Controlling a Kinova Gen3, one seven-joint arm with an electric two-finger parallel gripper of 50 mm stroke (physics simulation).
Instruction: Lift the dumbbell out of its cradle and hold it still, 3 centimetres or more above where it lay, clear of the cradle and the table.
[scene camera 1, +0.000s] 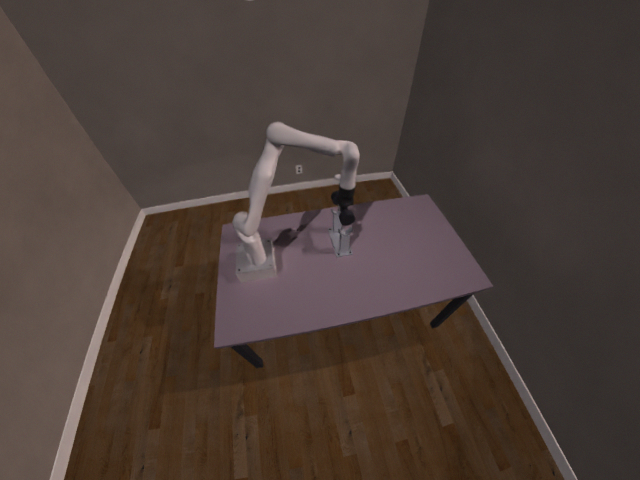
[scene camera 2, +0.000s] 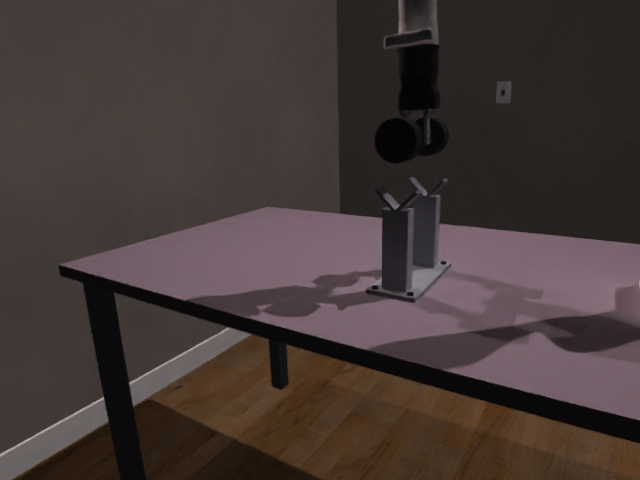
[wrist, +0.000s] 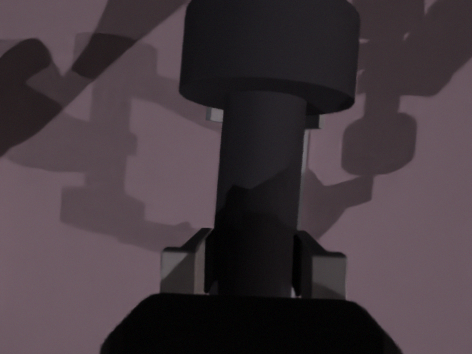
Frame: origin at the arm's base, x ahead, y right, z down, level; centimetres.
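Where they show: gripper, fingertip midpoint: (scene camera 1: 342, 209) (wrist: 252, 251); arm's base, link origin: (scene camera 1: 257, 258).
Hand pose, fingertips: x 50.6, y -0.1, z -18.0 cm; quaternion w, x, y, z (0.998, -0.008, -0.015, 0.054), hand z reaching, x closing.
Things, the pixels of their top centre, and the offset from my fingertips. Level surfaces: height alone.
- black dumbbell, top centre: (wrist: 250, 261) (scene camera 2: 415, 117) (scene camera 1: 343, 201) dz -5.1, dx +0.1, dy -0.6 cm
- grey cradle, top centre: (scene camera 2: 414, 183) (scene camera 1: 341, 218) dz +7.5, dx +0.0, dy -0.6 cm
- mauve table, surface height: dz +27.5 cm
The black dumbbell (scene camera 1: 346, 217) (scene camera 2: 397, 140) (wrist: 262, 150) hangs roughly level in the air above its cradle. My gripper (scene camera 2: 419, 138) (wrist: 252, 251) is shut on the dumbbell's handle, with one finger on each side of it in the wrist view. The grey cradle (scene camera 1: 344, 243) (scene camera 2: 397, 250) stands on the table, with two posts on a base plate and a V-shaped rest on top of each post. In scene camera 2 a clear gap shows between the dumbbell's heads and the V rests. The far head is partly hidden behind the near head and a finger.
The mauve table (scene camera 1: 403, 268) (scene camera 2: 206, 248) bears the cradle and the arm's white base (scene camera 1: 256, 271). Shadows of the arm and the dumbbell fall across the table top. A wall socket (scene camera 1: 298, 169) and a wall switch (scene camera 2: 503, 92) are on the walls.
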